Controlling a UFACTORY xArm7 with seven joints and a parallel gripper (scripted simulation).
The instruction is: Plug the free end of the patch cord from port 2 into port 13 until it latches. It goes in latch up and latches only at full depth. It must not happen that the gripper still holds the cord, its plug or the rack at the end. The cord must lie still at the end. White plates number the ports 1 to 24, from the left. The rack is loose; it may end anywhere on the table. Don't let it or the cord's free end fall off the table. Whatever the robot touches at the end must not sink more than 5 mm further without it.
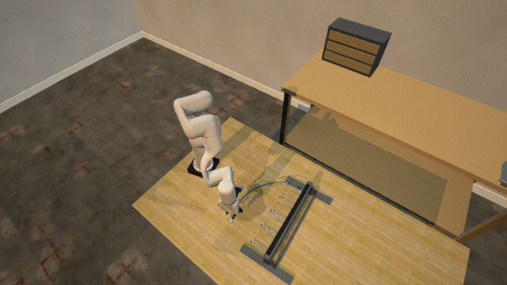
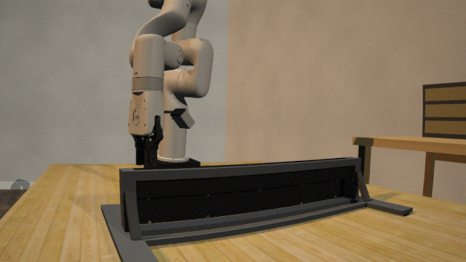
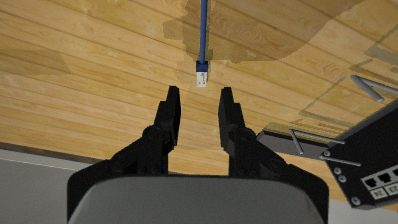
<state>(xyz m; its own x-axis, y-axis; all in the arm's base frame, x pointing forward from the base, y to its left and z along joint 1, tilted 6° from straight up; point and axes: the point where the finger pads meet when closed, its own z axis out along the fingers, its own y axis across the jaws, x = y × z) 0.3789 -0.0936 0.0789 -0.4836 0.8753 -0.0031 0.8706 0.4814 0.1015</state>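
Right now the cord plug is 80 mm below my hand, 20 mm to the right of it and 10 mm ahead of it.
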